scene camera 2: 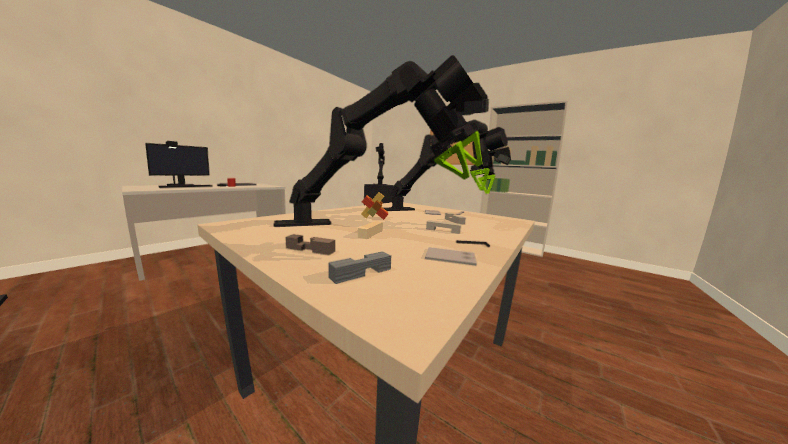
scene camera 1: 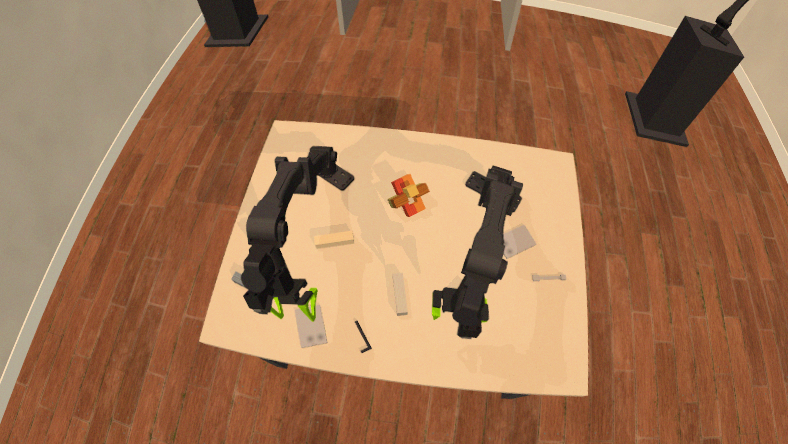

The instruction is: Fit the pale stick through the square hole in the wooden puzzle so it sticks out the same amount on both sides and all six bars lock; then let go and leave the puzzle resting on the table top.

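Pixels of known places: left gripper, fingertip midpoint: [scene camera 2: 484,192] [scene camera 1: 452,320]; right gripper, fingertip midpoint: [scene camera 2: 474,171] [scene camera 1: 297,319]; left arm's base, origin of the base link: [scene camera 2: 397,209]; right arm's base, origin of the base link: [scene camera 2: 303,223] [scene camera 1: 328,171].
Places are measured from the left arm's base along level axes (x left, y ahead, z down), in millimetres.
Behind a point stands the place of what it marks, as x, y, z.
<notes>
The wooden puzzle [scene camera 1: 408,195] {-207, 229, -94}, a cross of red, orange and tan bars, rests on the table near the back middle; it also shows in scene camera 2 [scene camera 2: 375,205] {-245, 262, -66}. The pale stick [scene camera 1: 333,238] {-337, 457, -31} lies flat on the table, apart from the puzzle, to its front left [scene camera 2: 369,229] {-361, 497, -27}. My right gripper [scene camera 1: 294,306] {-201, 737, -212} [scene camera 2: 460,154] is open and empty, raised above the front left of the table. My left gripper [scene camera 1: 460,312] {108, 509, -148} [scene camera 2: 485,181] {108, 509, -148} is open and empty, raised above the front right part. Neither gripper touches the stick or the puzzle.
A grey plate [scene camera 1: 309,329] {-226, 728, -6} lies under the right gripper, a black L-shaped key [scene camera 1: 362,336] {-85, 654, -8} beside it. A grey bar [scene camera 1: 400,293] {-64, 489, -30} lies mid-front. Another grey plate [scene camera 1: 519,240] {160, 121, -6} and a small grey bone-shaped piece [scene camera 1: 548,277] {302, 184, -5} lie at the right. Scene camera 2 shows a grey notched block [scene camera 2: 359,266] {-478, 749, -23} and a brown block [scene camera 2: 309,243] {-543, 553, -15}.
</notes>
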